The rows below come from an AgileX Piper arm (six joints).
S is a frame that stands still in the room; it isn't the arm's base.
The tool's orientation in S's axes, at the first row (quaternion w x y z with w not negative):
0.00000 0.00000 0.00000 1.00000
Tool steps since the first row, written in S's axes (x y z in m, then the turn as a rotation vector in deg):
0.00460 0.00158 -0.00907 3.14 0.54 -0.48
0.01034 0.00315 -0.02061 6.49 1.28 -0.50
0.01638 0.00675 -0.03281 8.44 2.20 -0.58
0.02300 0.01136 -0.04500 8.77 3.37 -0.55
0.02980 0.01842 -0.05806 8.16 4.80 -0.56
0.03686 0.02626 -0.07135 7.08 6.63 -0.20
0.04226 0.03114 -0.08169 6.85 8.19 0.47
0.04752 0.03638 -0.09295 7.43 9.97 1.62
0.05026 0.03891 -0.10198 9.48 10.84 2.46
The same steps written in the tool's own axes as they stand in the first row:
-0.00460 -0.00158 -0.00907 -3.14 -0.54 -0.48
-0.01034 -0.00315 -0.02061 -6.49 -1.28 -0.50
-0.01638 -0.00675 -0.03281 -8.44 -2.20 -0.58
-0.02300 -0.01136 -0.04500 -8.77 -3.37 -0.55
-0.02980 -0.01842 -0.05806 -8.16 -4.80 -0.56
-0.03686 -0.02626 -0.07135 -7.08 -6.63 -0.20
-0.04226 -0.03114 -0.08169 -6.85 -8.19 0.47
-0.04752 -0.03638 -0.09295 -7.43 -9.97 1.62
-0.05026 -0.03891 -0.10198 -9.48 -10.84 2.46

